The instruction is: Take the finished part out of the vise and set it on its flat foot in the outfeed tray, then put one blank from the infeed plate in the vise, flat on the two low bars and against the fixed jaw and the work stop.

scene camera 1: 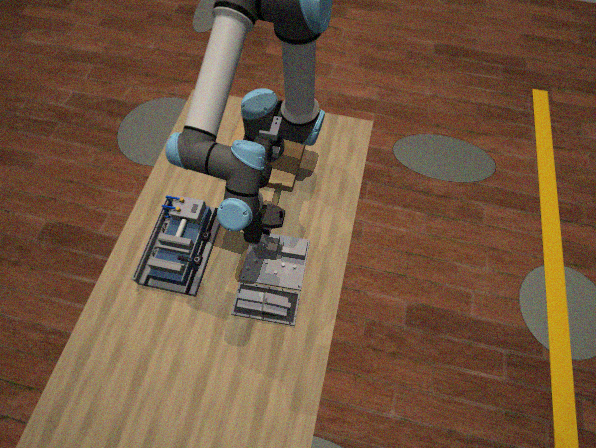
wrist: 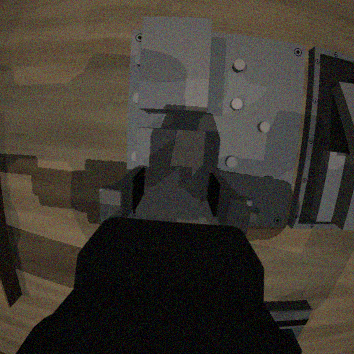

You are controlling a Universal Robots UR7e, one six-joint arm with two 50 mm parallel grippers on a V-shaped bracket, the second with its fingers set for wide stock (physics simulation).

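Frame: origin at the arm's base, x left, y back, z up, level; centimetres.
Seen in the pictures: hand, its tool point: [scene camera 1: 263,239] [wrist: 175,189].
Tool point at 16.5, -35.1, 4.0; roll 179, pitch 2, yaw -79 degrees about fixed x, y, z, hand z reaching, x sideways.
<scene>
Offsets run from my tool point to a thing's top centre, as dx, dy, dz. "spot": to the spot under its first point.
My gripper [scene camera 1: 270,244] [wrist: 176,192] is low over the infeed plate {+4.7, -2.3, -6.1} [scene camera 1: 274,283] [wrist: 295,95], its fingers open on either side of a shadowed grey blank {+0.2, +0.8, -2.5} [wrist: 187,150]. Whether the fingertips touch that blank is hidden. Another blank {+9.0, +2.7, -2.5} [scene camera 1: 295,248] [wrist: 175,37] lies flat on the plate beside it. The outfeed tray [scene camera 1: 265,318] [wrist: 309,140] adjoins the plate; long grey metal with parallel ribs [scene camera 1: 265,297] [wrist: 331,187] is in it, and what looks like the finished part is hard to separate from it. The blue and grey vise {-24.9, -9.4, +3.0} [scene camera 1: 175,242] stands left in the scene view; I make out no part between its jaws.
Small round pegs {spot: +7.9, -3.6, -5.4} [scene camera 1: 283,265] [wrist: 237,104] stand up from the infeed plate. Blue and yellow fittings {spot: -35.3, +3.0, -5.0} [scene camera 1: 173,202] are at the vise's back end. Tan blocks [scene camera 1: 290,154] stand behind the gripper, under the arm. The second gripper [scene camera 1: 272,131] is up on the bracket. A dark strip [wrist: 7,260] shows at the wrist view's left edge.
</scene>
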